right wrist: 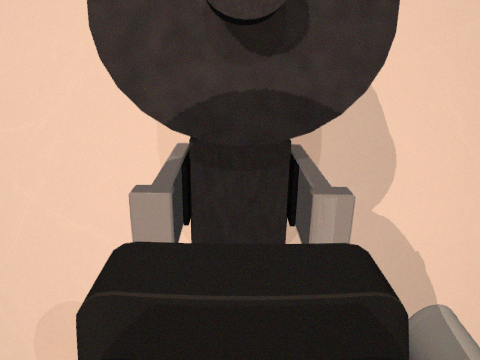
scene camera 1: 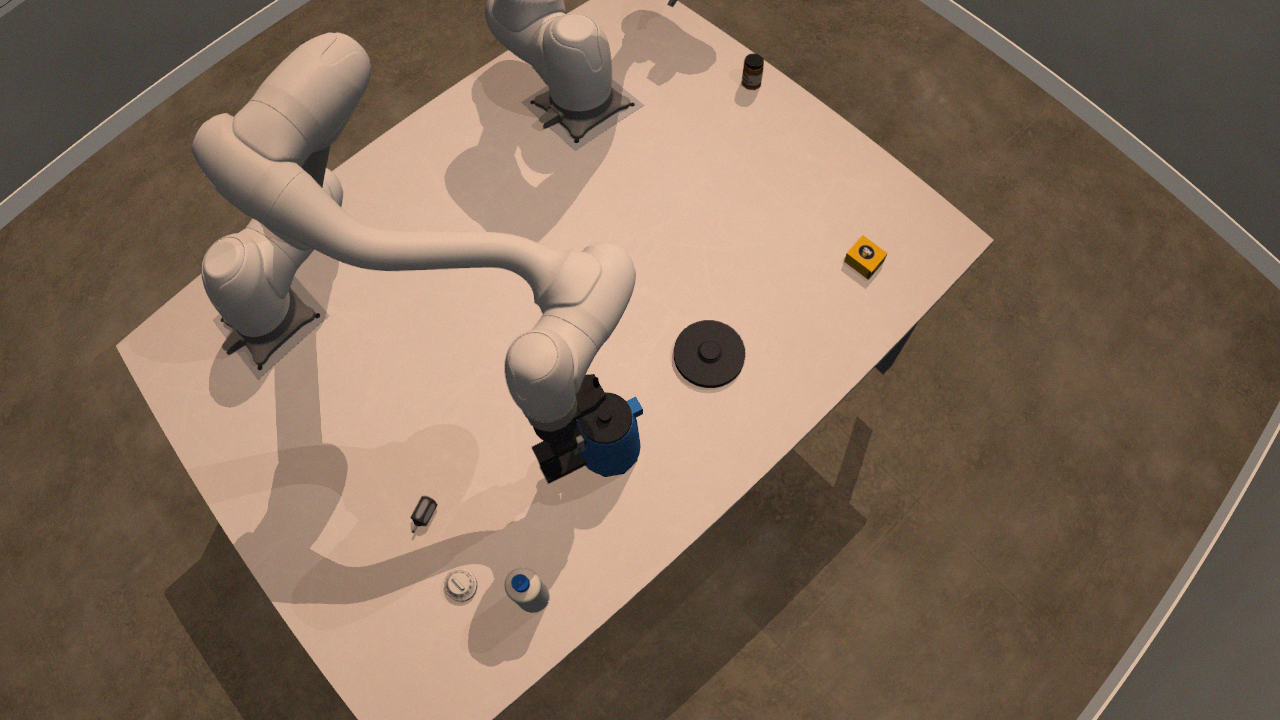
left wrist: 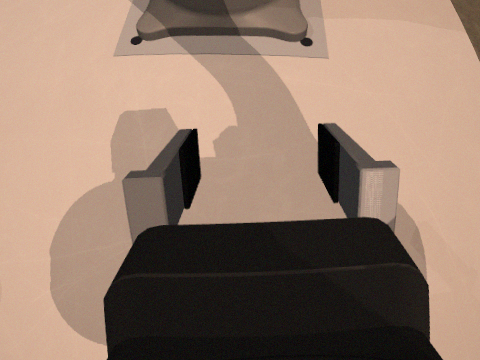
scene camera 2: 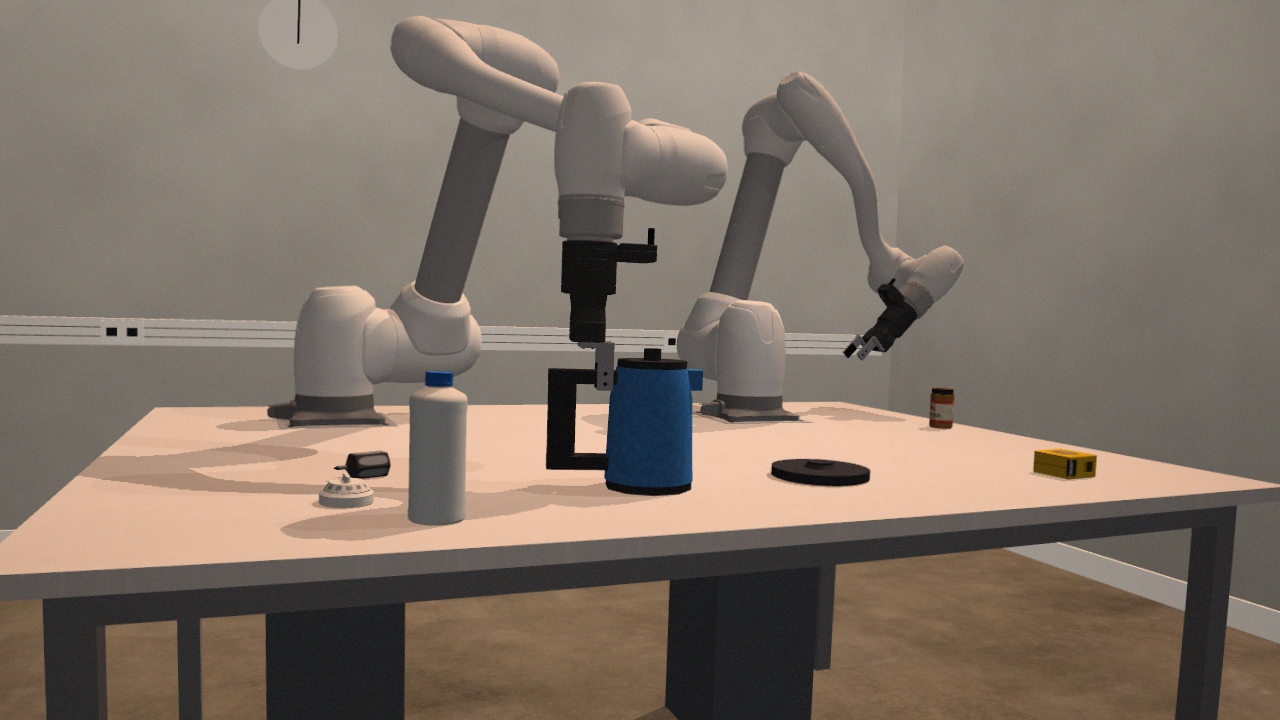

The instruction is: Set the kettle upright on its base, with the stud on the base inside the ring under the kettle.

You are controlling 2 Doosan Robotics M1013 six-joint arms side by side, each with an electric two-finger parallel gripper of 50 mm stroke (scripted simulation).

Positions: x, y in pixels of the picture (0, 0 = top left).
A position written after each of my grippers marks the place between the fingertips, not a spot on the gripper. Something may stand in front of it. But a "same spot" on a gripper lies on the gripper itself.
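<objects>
Scene camera 1 shows my right gripper, a round black base (710, 354) and a white timer. Scene camera 2 shows them as well: my right gripper is in scene camera 2 (603, 389), the round black base is in scene camera 2 (819, 472), and the white timer is there too. The right wrist view shows my right gripper, but the round black base is out of frame in the right wrist view, and the white timer is out of frame in the right wrist view as well. As for the left wrist view, my right gripper is out of frame in the left wrist view, the round black base is out of frame in the left wrist view, and the white timer is out of frame in the left wrist view. On the white timer, (scene camera 1: 467, 595) and (scene camera 2: 345, 492) are the same spot. On my right gripper, (right wrist: 322, 214) and (scene camera 1: 579, 437) are the same spot.
</objects>
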